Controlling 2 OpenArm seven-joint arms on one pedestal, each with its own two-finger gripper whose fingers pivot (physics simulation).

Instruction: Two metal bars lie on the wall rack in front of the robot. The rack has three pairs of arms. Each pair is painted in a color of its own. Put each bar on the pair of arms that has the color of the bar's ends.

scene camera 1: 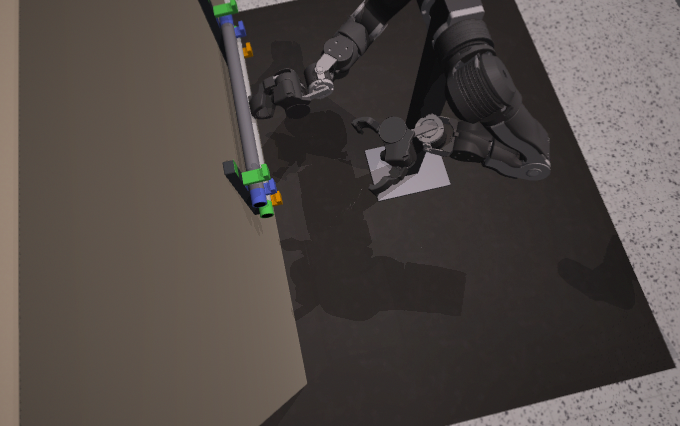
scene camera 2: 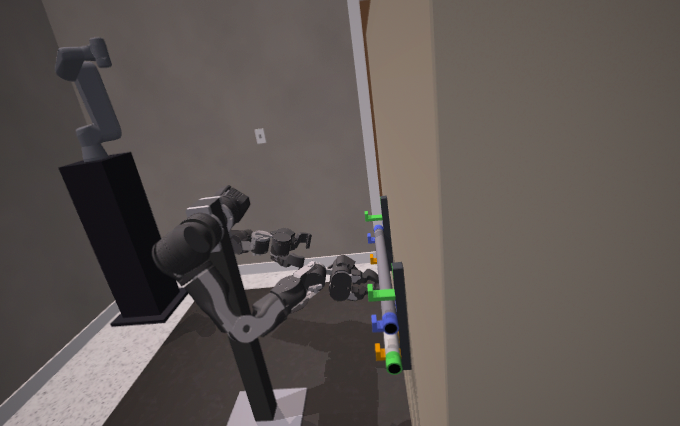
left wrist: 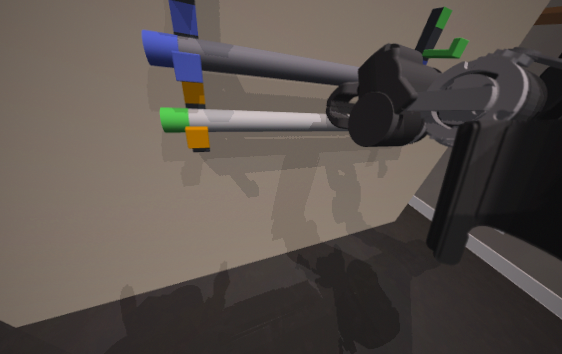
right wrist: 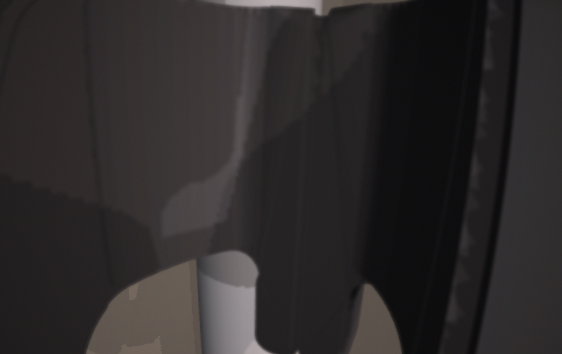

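Note:
A grey bar with blue ends (scene camera 1: 240, 100) (scene camera 2: 383, 260) (left wrist: 280, 66) lies on the blue arms of the rack (scene camera 1: 229, 168) (scene camera 2: 404, 326). A white bar with green ends (scene camera 1: 257, 135) (scene camera 2: 391, 342) (left wrist: 260, 120) (right wrist: 227, 312) lies below it; its near end sits in the orange arm (scene camera 1: 277, 198) (scene camera 2: 379, 352) (left wrist: 197, 137), its far end is hidden. The top green arms (scene camera 1: 255, 174) (scene camera 2: 382, 294) (left wrist: 442, 53) hold no bar. My right gripper (scene camera 1: 256, 107) (scene camera 2: 372, 278) (left wrist: 340, 107) (right wrist: 305, 150) is shut and empty, right at the white bar. My left gripper (scene camera 1: 365, 156) (scene camera 2: 304, 251) is open and empty, back from the rack.
The wall (scene camera 1: 150, 250) (scene camera 2: 552, 200) (left wrist: 100, 225) stands directly behind the rack. The pedestal's pale base plate (scene camera 1: 431, 175) (scene camera 2: 291, 401) lies on the dark floor mat (scene camera 1: 451, 351). Another robot arm (scene camera 2: 100, 105) stands on a black column (scene camera 2: 115, 230) at the far left in the second scene view.

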